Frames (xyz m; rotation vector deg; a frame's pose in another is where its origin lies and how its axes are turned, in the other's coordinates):
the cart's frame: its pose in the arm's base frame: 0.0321 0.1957 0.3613 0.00 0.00 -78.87
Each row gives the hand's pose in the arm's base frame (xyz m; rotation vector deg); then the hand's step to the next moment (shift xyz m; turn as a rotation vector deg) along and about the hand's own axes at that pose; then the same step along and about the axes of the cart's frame.
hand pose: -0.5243 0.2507 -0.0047 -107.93 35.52 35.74
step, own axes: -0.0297 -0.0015 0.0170 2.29 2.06 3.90
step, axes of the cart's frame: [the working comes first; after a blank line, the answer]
step, axes of the arm's base frame: -0.0232 0.0204 0.0147 -0.25 2.56 -4.25

-0.0245 -0.0189 0.0147 -2.56 0.25 -4.25
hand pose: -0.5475 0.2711 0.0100 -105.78 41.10 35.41
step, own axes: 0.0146 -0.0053 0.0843 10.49 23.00 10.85
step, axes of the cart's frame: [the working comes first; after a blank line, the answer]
step, axes of the arm's base frame: 0.0063 0.0773 -0.0365 -10.22 1.03 -25.52

-0.0747 0.0211 -0.0365 -2.98 -9.83 -25.52
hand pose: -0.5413 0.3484 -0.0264 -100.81 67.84 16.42
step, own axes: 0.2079 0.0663 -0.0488 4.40 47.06 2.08
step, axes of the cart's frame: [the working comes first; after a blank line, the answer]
step, axes of the arm's base frame: 0.0359 -0.1660 -0.1455 -35.43 -4.10 -31.08

0.1698 0.0031 -0.1455 -2.82 -35.56 -31.08
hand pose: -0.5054 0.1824 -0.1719 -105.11 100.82 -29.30
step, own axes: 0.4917 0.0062 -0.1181 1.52 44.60 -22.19
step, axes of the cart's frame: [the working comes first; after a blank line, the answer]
step, axes of the arm's base frame: -0.0406 -0.5024 0.0415 -48.58 -4.18 -10.33

0.4851 -0.1368 0.0415 -5.27 -48.47 -10.33
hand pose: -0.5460 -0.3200 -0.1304 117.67 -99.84 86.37
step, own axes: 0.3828 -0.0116 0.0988 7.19 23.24 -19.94
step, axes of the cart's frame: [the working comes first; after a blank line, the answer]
step, axes of the arm's base frame: 0.0266 -0.3310 0.2149 -31.22 -1.89 3.34

0.3299 -0.0378 0.2149 -4.17 -31.00 3.34
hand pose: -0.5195 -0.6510 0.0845 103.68 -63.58 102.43
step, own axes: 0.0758 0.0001 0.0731 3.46 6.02 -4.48
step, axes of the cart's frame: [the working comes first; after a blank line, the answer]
step, axes of the arm's base frame: 0.0404 -0.0743 0.0628 -7.81 -1.43 2.30

0.0807 0.0253 0.0628 -0.11 -7.94 2.30
